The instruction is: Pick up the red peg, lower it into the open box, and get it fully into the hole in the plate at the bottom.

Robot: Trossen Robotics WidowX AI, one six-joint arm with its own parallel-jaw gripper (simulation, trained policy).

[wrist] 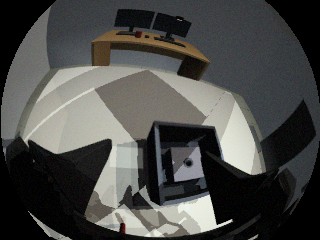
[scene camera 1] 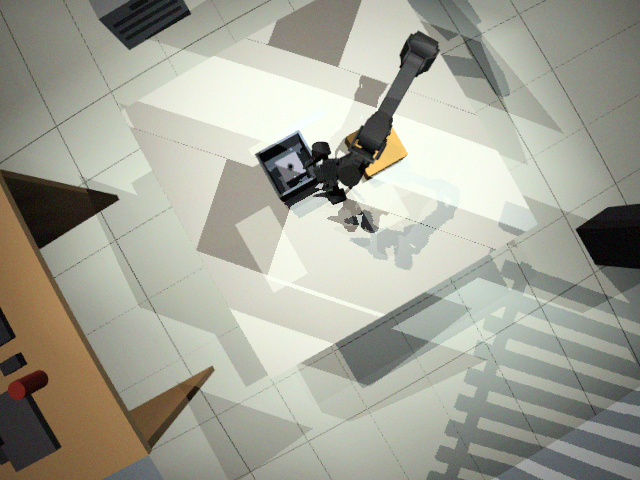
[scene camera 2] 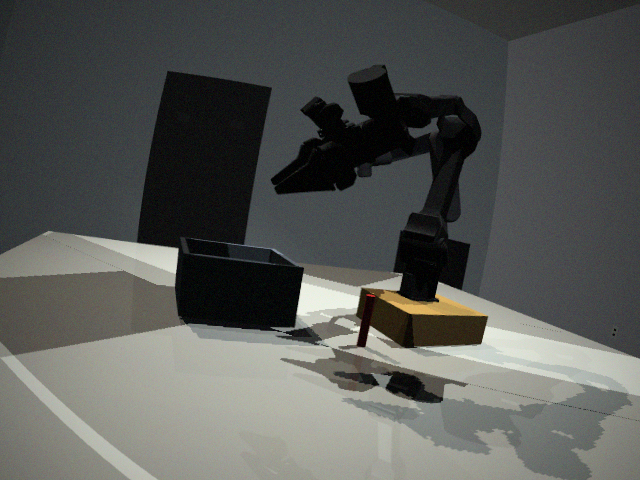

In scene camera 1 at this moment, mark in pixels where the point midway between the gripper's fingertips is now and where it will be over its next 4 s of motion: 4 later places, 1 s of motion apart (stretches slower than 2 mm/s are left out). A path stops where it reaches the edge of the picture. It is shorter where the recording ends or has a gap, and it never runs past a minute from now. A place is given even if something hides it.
My gripper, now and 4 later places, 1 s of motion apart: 308, 182; 348, 178; 350, 185; 338, 181; 302, 166
